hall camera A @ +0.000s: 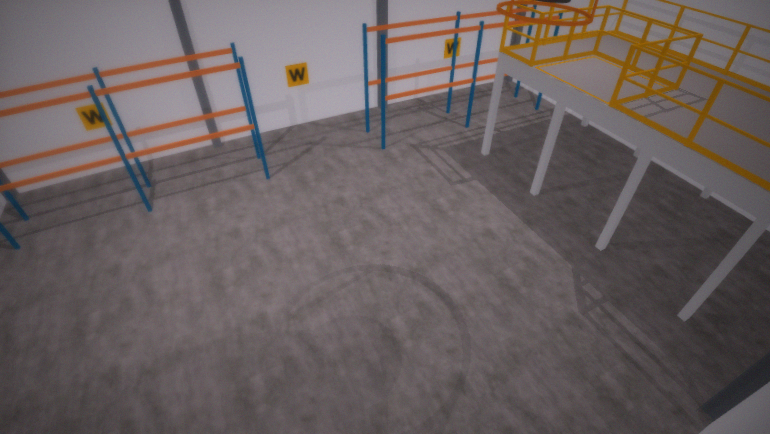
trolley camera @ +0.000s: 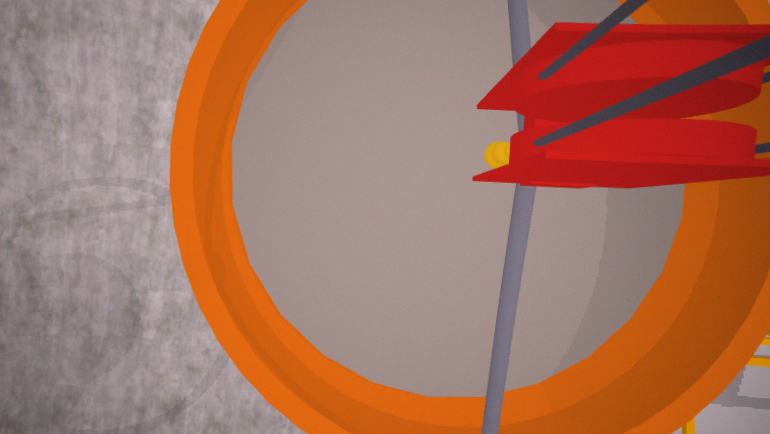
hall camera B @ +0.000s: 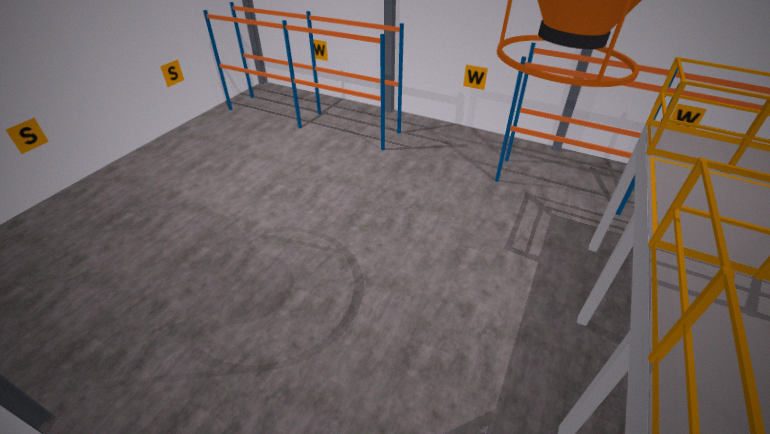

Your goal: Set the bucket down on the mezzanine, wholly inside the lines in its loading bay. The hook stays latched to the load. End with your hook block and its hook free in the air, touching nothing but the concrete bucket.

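The orange concrete bucket (hall camera A: 571, 22) (hall camera B: 587, 13) (trolley camera: 186, 161) hangs in the air; its base ring and dark outlet show in the hall views, its top is cut off. My red hook block (trolley camera: 636, 142) is above the bucket's open mouth in the trolley view, with part of the yellow hook (trolley camera: 497, 154) showing beside the grey bail (trolley camera: 506, 301). The hook is shut on the bucket, though the latch is hidden under the block. The mezzanine (hall camera A: 582, 99) (hall camera B: 640, 269) is at the right. Thin yellow lines show on its deck near an edge without railing. In hall camera B the base ring is left of the deck.
Yellow guardrails (hall camera A: 705, 113) (hall camera B: 713, 215) run along the mezzanine, with a box-like yellow gate frame beside the unrailed stretch. Grey columns (hall camera A: 548, 145) carry the deck. Blue and orange racks (hall camera A: 382, 91) (hall camera B: 382, 91) stand along the wall with W signs (hall camera A: 296, 74) (hall camera B: 475, 77).
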